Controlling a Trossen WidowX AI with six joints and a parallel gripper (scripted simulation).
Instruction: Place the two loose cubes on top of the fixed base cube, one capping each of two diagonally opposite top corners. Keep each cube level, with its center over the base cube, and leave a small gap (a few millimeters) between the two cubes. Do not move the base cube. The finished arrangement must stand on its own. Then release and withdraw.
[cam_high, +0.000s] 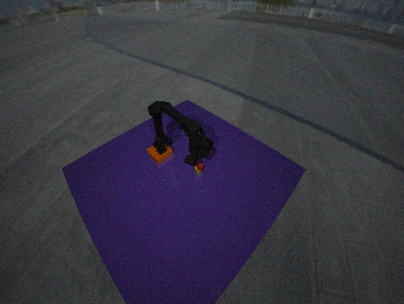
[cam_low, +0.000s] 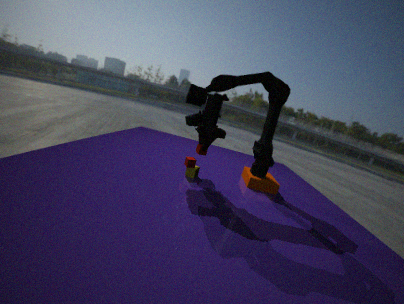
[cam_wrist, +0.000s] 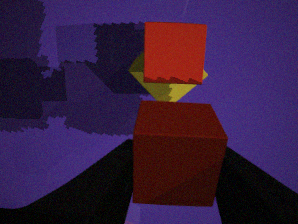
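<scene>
The yellow base cube lies 90 mm below my gripper tip, 10 mm to the left of it and 10 mm ahead of it.
</scene>
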